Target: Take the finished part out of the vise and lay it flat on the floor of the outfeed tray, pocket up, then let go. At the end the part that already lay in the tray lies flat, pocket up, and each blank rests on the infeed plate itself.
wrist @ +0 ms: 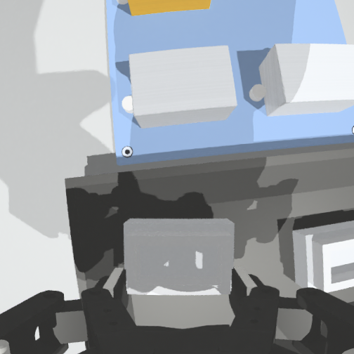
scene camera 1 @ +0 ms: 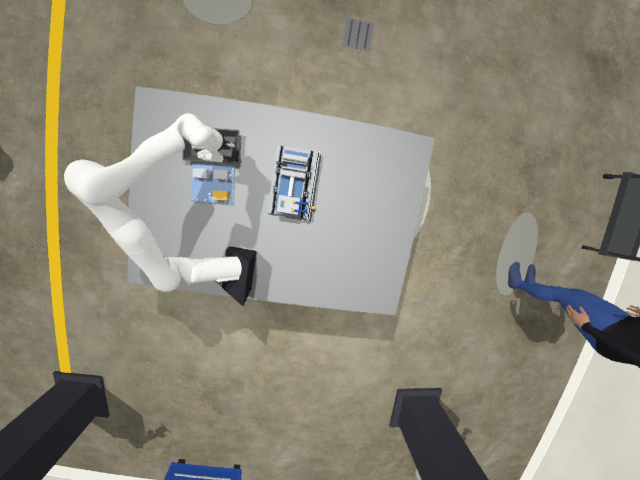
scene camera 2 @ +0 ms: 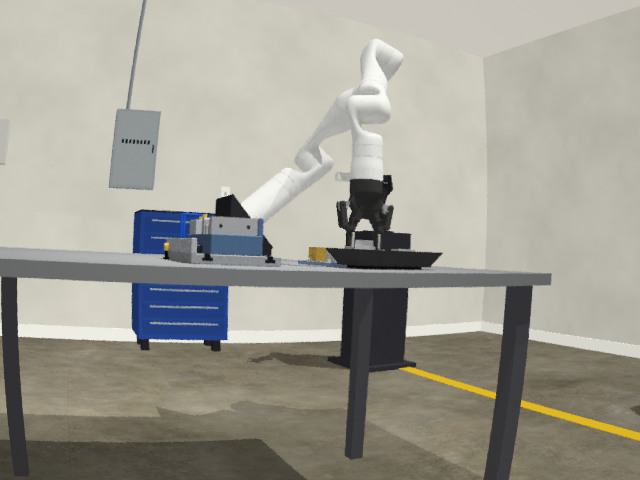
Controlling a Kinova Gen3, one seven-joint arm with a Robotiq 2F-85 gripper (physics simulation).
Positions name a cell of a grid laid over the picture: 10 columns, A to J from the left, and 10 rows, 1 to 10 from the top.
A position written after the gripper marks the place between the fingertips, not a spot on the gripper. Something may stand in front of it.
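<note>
The gripper (scene camera 2: F6) is visible, and the wrist view shows the gripper (wrist: F9) as well.
</note>
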